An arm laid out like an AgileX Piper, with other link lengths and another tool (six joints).
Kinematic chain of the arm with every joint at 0, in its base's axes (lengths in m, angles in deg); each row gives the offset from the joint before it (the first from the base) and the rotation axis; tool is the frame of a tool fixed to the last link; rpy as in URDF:
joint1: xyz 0 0 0.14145 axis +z
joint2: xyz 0 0 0 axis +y
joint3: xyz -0.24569 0 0.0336 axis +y
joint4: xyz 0.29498 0 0.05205 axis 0.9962 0 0.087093
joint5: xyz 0 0 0 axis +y
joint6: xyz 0.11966 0 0.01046 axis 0.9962 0 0.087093
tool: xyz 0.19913 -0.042 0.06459 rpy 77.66 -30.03 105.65
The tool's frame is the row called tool.
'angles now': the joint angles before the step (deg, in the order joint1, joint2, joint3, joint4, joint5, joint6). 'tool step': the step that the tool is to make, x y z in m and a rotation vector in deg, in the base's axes. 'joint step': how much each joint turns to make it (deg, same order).
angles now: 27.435, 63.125, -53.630, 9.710, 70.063, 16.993
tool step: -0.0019, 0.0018, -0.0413, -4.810, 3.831, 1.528
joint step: 3.105, 7.764, -0.001, -2.705, -2.333, 1.690
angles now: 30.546, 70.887, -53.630, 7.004, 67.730, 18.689
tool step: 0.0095, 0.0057, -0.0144, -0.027, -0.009, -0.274
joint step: 0.143, 3.241, 0.005, 0.068, -3.266, 0.012
